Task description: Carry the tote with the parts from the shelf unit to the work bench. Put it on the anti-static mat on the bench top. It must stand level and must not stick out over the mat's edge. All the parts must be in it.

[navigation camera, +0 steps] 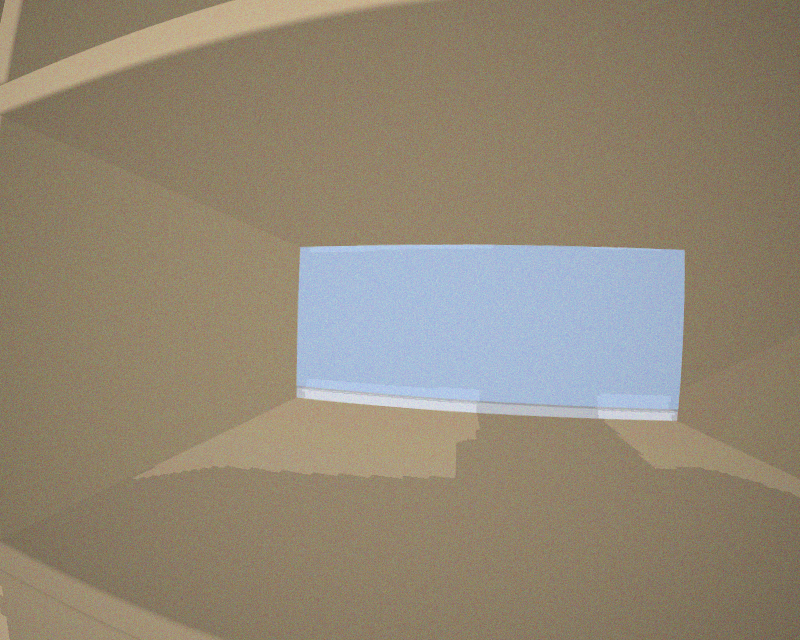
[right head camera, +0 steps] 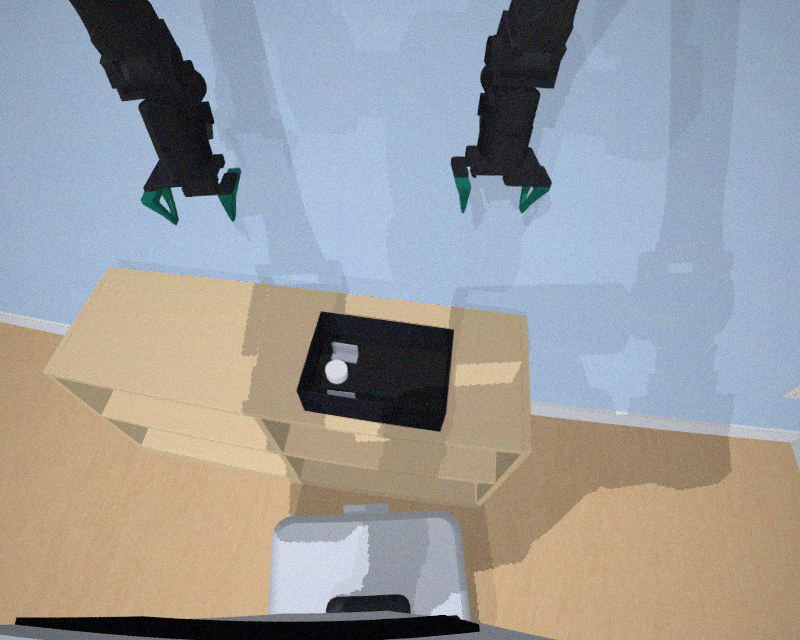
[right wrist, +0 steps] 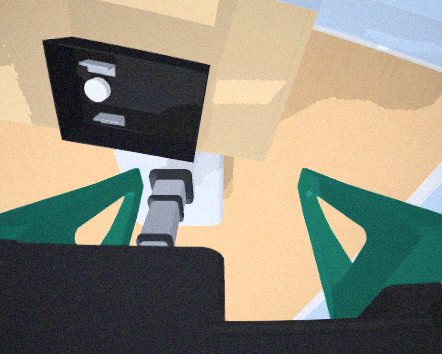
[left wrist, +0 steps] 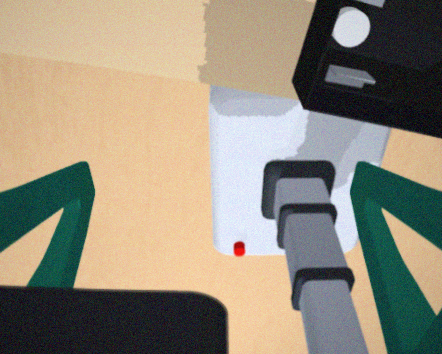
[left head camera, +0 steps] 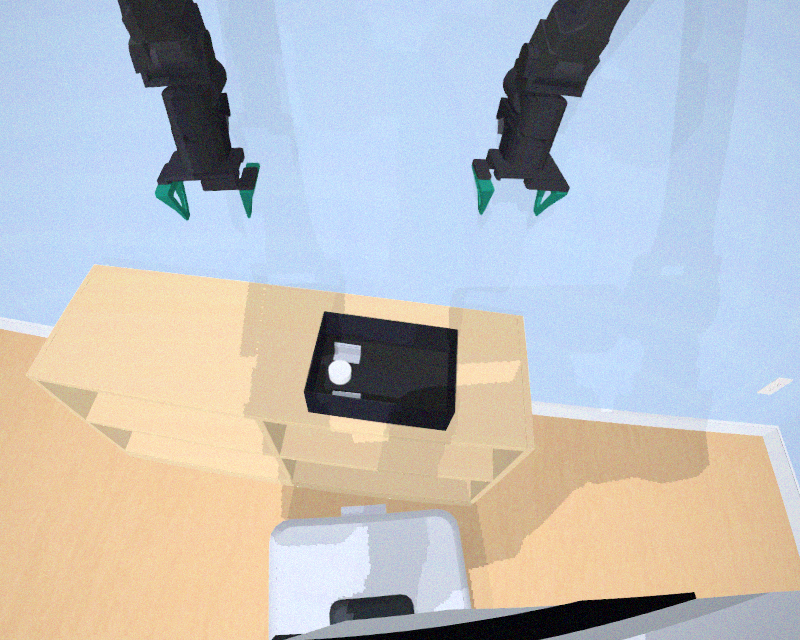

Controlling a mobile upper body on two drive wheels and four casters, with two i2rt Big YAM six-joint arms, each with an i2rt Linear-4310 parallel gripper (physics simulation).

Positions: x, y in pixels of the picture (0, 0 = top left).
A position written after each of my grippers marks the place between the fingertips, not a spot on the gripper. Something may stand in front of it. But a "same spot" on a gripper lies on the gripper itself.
Labels:
My left gripper shows in the right head camera view, in the left wrist view (222, 176) and in the left head camera view; in the navigation camera view it is out of frame, in the right wrist view it is out of frame. My right gripper shows in the right head camera view (491, 210), in the right wrist view (220, 177) and in the left head camera view (508, 213); in the navigation camera view it is out of frame, in the left wrist view it is out of frame. A black tote shows in the right head camera view (402, 374), in the right wrist view (161, 97), in the left wrist view (394, 54) and in the left head camera view (407, 373); in the navigation camera view it is out of frame. The same spot on a tan shelf unit: (left wrist: 258, 53) is (right head camera: 282, 393). The same spot on my left gripper: (left head camera: 246, 184) is (right head camera: 224, 189).

